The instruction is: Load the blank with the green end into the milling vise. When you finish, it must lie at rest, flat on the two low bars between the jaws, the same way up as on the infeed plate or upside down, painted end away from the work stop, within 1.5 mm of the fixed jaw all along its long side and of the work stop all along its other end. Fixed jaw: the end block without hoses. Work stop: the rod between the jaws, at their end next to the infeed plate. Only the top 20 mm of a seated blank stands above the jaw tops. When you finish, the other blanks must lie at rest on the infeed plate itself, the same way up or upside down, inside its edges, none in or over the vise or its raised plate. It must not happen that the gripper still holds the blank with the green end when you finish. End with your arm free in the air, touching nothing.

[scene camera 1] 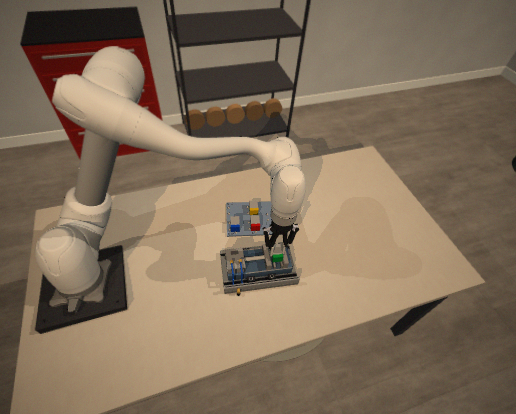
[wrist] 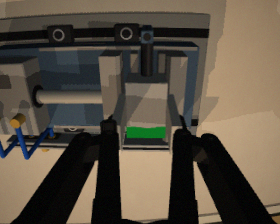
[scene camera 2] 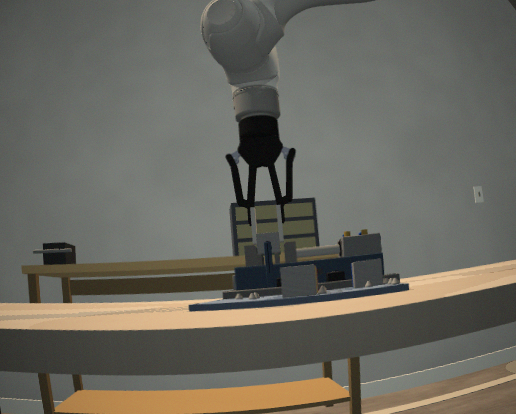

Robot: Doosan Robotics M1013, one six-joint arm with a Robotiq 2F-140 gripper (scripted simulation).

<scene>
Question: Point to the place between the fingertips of the gripper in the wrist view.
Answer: At 146, 105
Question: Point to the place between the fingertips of the gripper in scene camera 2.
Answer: At 268, 242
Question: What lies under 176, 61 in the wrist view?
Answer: A fixed jaw.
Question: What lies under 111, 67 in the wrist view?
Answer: A moving jaw.
</scene>
